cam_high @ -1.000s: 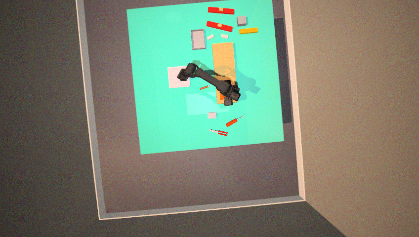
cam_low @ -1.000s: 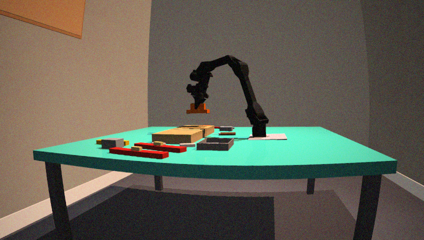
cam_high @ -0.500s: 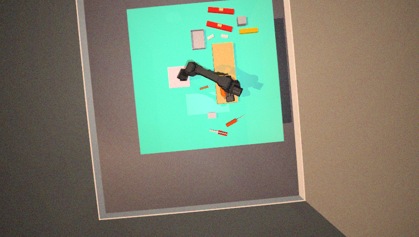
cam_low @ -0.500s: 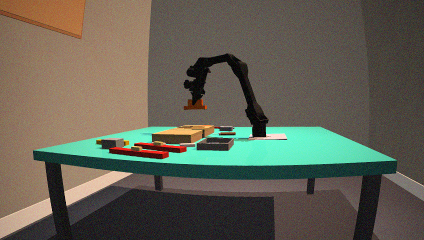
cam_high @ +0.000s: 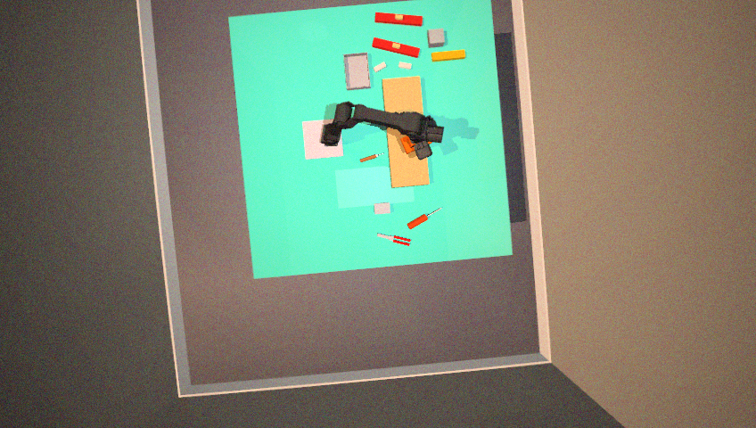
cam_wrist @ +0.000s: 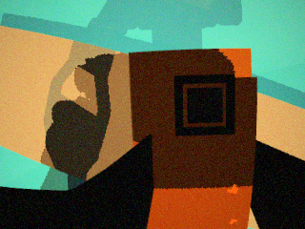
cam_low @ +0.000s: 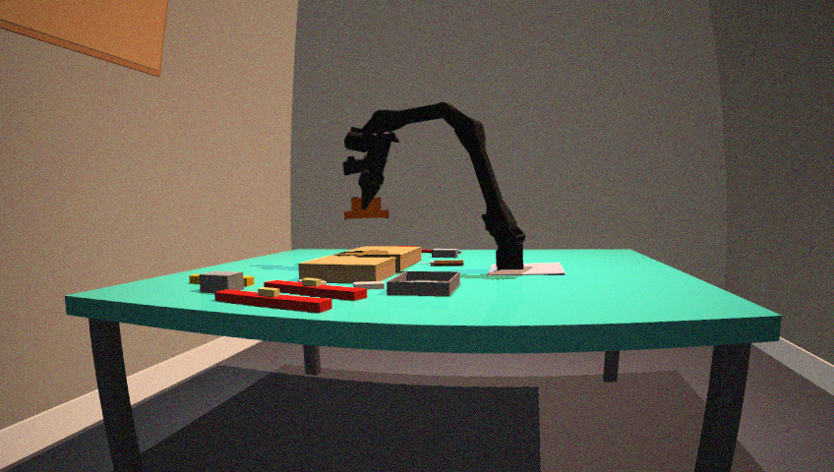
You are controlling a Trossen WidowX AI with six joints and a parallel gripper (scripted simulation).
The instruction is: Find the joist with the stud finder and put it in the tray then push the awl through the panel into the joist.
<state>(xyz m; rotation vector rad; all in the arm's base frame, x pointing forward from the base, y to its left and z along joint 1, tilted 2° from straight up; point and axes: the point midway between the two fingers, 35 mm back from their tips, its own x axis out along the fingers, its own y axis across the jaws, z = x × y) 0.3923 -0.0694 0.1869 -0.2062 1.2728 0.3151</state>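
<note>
Now: the grey tray 25 cm behind my gripper tip, 38 cm to the left of it and 14 cm below it. Also, from my gripper tip: orange stud finder: 1 cm ahead, 2 cm above; awl: 20 cm behind, 3 cm to the right, 15 cm below; red screwdriver: 6 cm ahead, 34 cm to the right, 14 cm below.
</note>
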